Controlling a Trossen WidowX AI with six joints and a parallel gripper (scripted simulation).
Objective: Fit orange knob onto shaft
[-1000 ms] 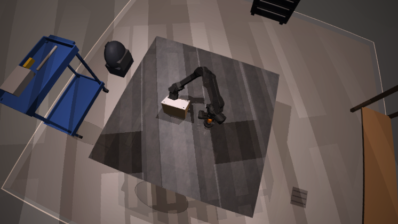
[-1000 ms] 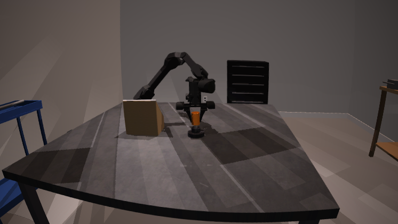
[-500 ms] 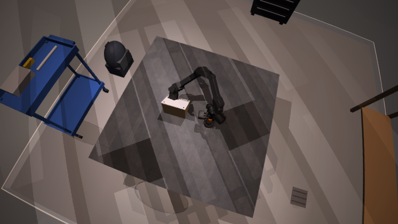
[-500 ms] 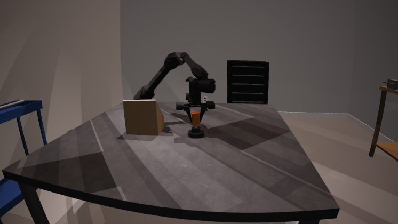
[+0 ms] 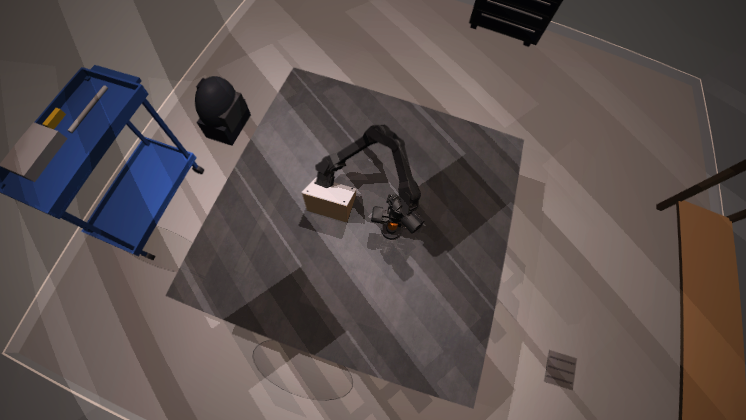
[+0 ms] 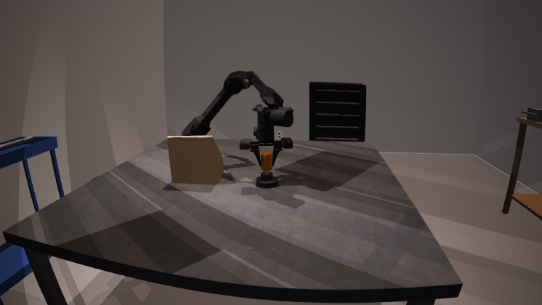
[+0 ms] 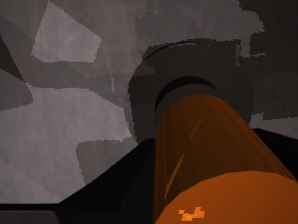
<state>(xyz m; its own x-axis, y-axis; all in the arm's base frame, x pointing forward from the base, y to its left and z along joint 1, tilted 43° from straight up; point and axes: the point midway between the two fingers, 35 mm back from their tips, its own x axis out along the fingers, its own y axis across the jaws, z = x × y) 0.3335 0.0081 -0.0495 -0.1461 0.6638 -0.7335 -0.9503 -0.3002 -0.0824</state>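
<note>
My gripper tip is 40 mm above the round dark pedestal. Round my gripper tip: orange knob: 30 mm above.
</note>
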